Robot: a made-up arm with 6 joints.
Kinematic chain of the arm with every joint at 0, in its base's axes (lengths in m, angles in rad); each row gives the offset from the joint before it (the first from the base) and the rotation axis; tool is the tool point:
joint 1: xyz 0 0 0.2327 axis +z
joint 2: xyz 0 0 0 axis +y
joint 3: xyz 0 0 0.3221 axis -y
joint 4: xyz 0 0 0 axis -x
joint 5: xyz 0.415 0 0 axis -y
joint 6: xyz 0 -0.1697 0 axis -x
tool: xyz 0 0 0
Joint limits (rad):
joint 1: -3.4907..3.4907
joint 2: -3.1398..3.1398
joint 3: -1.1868..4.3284
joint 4: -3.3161..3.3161
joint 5: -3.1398..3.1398
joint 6: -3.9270..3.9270
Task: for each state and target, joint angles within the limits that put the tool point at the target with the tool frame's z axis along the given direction. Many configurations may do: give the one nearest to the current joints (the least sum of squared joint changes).
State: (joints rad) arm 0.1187 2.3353 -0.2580 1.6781 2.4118 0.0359
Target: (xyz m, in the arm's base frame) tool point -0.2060 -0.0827 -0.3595 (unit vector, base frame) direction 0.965 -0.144 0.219
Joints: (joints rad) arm 0.4427 2.7666 -0.0510 1.6506 2.1482 -0.0069
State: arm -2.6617 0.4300 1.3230 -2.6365 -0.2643 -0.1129
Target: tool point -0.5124 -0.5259 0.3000 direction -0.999 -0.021 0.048
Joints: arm -2.4655 1.1510 1.3391 -2.1270 -0.9439 0.2377
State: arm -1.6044 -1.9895 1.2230 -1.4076 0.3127 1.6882
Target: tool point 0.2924 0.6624 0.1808 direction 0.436 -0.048 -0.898
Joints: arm -1.9906 -2.0480 1.2659 -1.5532 0.6175 2.0874
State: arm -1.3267 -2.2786 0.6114 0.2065 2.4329 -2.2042
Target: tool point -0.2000 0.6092 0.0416 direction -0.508 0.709 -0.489
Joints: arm -1.5104 -2.4467 0.4451 0.2852 2.2692 -2.4598
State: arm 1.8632 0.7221 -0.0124 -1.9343 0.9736 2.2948
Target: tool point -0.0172 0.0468 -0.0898 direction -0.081 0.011 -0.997
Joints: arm 1.7769 1.4629 -0.3689 -1.6136 1.4779 2.8577
